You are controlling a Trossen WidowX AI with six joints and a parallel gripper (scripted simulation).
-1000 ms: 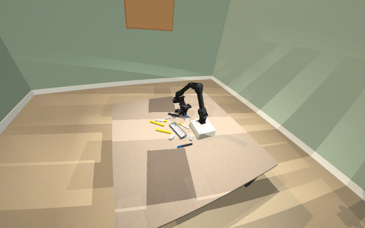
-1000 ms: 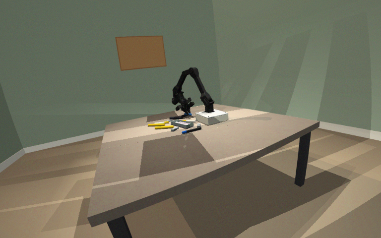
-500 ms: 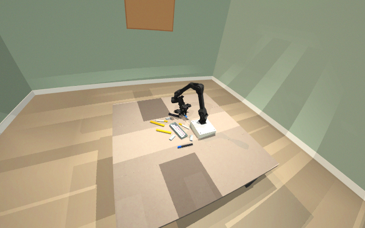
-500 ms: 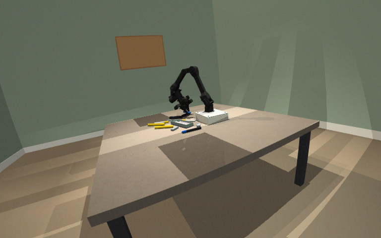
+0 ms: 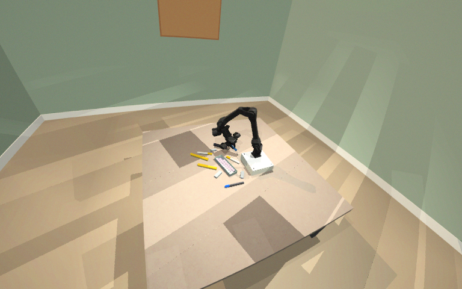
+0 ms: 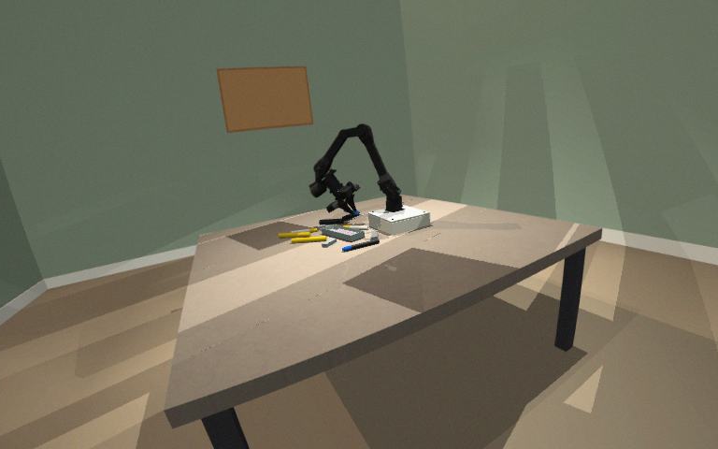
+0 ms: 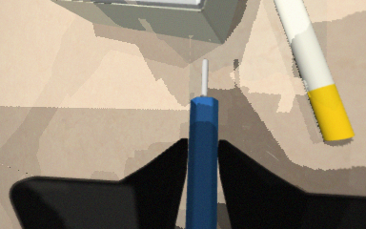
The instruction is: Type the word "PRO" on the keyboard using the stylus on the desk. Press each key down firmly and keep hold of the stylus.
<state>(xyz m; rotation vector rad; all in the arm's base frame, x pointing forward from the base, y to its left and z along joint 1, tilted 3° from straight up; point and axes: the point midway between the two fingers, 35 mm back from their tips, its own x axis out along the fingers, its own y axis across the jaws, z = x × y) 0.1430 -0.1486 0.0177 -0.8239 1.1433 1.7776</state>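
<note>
Now: the grey stylus tip 10 mm behind my gripper tip, 50 mm to the left of it and 10 mm below it. Round my gripper tip: grey block: 220 mm ahead, 170 mm to the left, 50 mm below; then blue stylus: 10 mm to the left; then blue-capped dark pen: 180 mm ahead, 300 mm to the left, 50 mm below.
</note>
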